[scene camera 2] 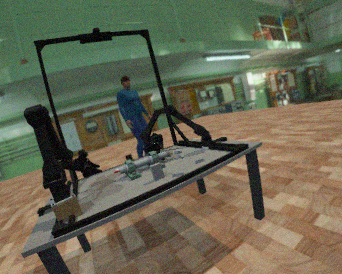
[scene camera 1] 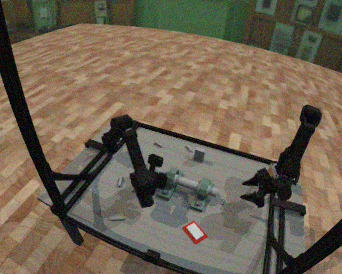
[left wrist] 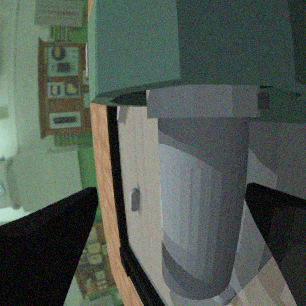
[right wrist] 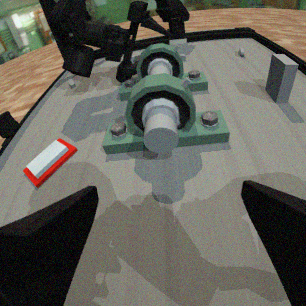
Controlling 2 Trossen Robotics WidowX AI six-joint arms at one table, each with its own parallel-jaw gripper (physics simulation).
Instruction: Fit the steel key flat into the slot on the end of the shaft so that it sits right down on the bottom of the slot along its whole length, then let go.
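Places are measured from the left arm's base along level axes (x right, y ahead, z up), in centimetres.
Where they show: left gripper, fingertip midpoint: (scene camera 2: 163, 154) (scene camera 1: 160, 170) (left wrist: 172, 193); right gripper, fingertip midpoint: (scene camera 2: 101, 168) (scene camera 1: 241, 190) (right wrist: 170, 191); left arm's base, link origin: (scene camera 2: 207, 145) (scene camera 1: 111, 150) (right wrist: 177, 36); right arm's base, link origin: (scene camera 2: 61, 197).
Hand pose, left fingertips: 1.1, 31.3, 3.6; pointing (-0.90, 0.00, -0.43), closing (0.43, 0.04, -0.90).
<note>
Things, the pixels of their top centre, and the offset from my left fingertips, as dx, dy, dz.
- steel shaft, top centre: (right wrist: 157, 66) (scene camera 1: 183, 178) (scene camera 2: 144, 157) +0.1, +12.0, +1.8
- grey upright block, top centre: (right wrist: 284, 58) (scene camera 2: 155, 164) (scene camera 1: 200, 149) -22.1, +10.8, +2.1
- red-rimmed white pad, top centre: (right wrist: 45, 156) (scene camera 1: 195, 230) +18.3, +27.5, -4.1
The steel shaft (scene camera 1: 187, 183) (scene camera 2: 142, 163) (left wrist: 202, 200) (right wrist: 161, 136) lies level in two green bearing blocks (scene camera 1: 204, 189) (right wrist: 162, 82). My left gripper (left wrist: 172, 193) is open, with its fingers apart on either side of the shaft end that sticks out of one block. No slot or seated key can be made out on the shaft in the left wrist view. Small grey bars (scene camera 1: 120, 181) (scene camera 1: 117, 218) (left wrist: 135, 199) lie on the table; which one is the key cannot be told. My right gripper (scene camera 1: 243, 190) (right wrist: 170, 191) is open and empty, off the shaft's other end.
A grey upright block (scene camera 1: 199, 156) (right wrist: 281, 80) stands beyond the shaft in scene camera 1. More small bars (scene camera 1: 157, 144) (scene camera 1: 189, 148) lie near the far edge. A red-rimmed white pad (scene camera 1: 194, 232) (right wrist: 50, 161) lies near the front edge. A black frame surrounds the table.
</note>
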